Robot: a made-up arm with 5 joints. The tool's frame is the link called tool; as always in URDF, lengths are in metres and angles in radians. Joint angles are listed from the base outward. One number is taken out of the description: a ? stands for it. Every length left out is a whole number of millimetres.
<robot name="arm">
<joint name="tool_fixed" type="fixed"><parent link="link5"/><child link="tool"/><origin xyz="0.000 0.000 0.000" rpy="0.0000 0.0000 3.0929"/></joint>
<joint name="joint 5" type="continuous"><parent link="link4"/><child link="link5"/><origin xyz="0.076 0.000 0.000" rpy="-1.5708 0.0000 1.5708"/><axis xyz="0 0 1"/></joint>
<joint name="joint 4" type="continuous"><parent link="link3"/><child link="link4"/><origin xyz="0.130 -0.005 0.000"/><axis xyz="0 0 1"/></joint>
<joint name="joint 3" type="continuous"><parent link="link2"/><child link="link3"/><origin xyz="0.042 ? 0.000"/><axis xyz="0 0 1"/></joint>
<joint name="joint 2" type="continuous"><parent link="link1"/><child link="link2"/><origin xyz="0.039 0.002 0.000" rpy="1.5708 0.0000 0.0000"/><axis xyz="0 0 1"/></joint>
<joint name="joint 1" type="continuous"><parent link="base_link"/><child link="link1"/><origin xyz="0.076 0.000 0.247" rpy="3.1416 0.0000 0.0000"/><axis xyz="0 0 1"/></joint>
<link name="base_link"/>
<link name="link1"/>
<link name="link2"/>
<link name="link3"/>
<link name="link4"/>
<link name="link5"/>
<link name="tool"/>
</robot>
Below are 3 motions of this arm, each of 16 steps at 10 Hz.
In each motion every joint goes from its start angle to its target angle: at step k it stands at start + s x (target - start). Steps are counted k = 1, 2, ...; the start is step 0. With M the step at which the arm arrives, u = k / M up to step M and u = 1 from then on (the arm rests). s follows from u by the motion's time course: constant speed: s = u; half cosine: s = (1 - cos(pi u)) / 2; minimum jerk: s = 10 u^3 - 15 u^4 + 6 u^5.
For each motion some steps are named. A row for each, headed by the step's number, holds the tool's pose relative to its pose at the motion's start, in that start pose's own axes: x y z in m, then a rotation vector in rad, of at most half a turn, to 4 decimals.
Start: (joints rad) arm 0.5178 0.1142 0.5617 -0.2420 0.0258
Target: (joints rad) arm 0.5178 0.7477 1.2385 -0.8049 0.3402
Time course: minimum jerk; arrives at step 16
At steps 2, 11, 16:
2: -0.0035 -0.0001 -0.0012 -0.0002 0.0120 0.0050
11: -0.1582 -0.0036 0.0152 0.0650 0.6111 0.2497
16: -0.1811 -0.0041 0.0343 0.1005 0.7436 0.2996

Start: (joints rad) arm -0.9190 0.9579 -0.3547 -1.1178 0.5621
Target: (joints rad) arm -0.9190 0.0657 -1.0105 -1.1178 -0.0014
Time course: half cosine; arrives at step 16
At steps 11, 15, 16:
11: 0.2774 -0.1564 0.0051 -0.3517 -1.1606 -0.3837
15: 0.3404 -0.1920 0.0616 -0.3599 -1.5074 -0.4432
16: 0.3429 -0.1934 0.0646 -0.3593 -1.5232 -0.4452

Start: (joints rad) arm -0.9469 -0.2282 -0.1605 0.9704 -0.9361
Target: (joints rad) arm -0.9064 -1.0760 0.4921 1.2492 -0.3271
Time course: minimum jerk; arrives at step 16
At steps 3, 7, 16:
3: -0.0017 -0.0033 0.0071 -0.0043 0.0009 0.0286
7: -0.0175 -0.0309 0.0508 -0.0329 0.0110 0.2251
16: -0.0614 -0.0980 0.1019 -0.0793 0.0449 0.5849

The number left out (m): -0.170
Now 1 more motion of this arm.
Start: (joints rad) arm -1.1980 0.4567 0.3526 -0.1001 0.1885
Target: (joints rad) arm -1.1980 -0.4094 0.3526 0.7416 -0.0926
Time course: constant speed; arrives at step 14
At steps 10, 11, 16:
10: 0.0442 -0.0062 0.1206 -0.0007 -0.0174 -0.2008
11: 0.0444 -0.0062 0.1337 -0.0006 -0.0192 -0.2209
16: 0.0402 -0.0057 0.1724 0.0000 -0.0245 -0.2811

